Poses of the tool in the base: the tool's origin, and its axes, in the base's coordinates. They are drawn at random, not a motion.
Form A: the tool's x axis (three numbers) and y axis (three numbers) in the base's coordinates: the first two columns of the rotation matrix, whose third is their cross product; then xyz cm.
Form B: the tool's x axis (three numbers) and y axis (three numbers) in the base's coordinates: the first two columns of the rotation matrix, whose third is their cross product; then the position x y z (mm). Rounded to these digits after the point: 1 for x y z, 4 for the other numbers.
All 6 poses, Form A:
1: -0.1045 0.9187 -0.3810 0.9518 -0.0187 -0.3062 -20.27 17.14 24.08
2: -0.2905 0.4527 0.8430 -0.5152 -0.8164 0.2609 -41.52 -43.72 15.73
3: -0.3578 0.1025 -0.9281 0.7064 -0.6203 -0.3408 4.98 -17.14 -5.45
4: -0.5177 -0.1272 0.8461 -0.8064 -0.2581 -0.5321 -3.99 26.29 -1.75
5: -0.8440 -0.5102 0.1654 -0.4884 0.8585 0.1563 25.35 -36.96 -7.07
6: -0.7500 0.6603 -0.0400 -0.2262 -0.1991 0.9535 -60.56 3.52 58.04
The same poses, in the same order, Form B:
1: -0.1045 0.9187 -0.3810 0.9518 -0.0187 -0.3062 -202.7 171.4 240.8
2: -0.2905 0.4527 0.8430 -0.5152 -0.8164 0.2609 -415.2 -437.2 157.3
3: -0.3578 0.1025 -0.9281 0.7064 -0.6203 -0.3408 49.8 -171.4 -54.5
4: -0.5177 -0.1272 0.8461 -0.8064 -0.2581 -0.5321 -39.9 262.9 -17.5
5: -0.8440 -0.5102 0.1654 -0.4884 0.8585 0.1563 253.5 -369.6 -70.7
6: -0.7500 0.6603 -0.0400 -0.2262 -0.1991 0.9535 -605.6 35.2 580.4
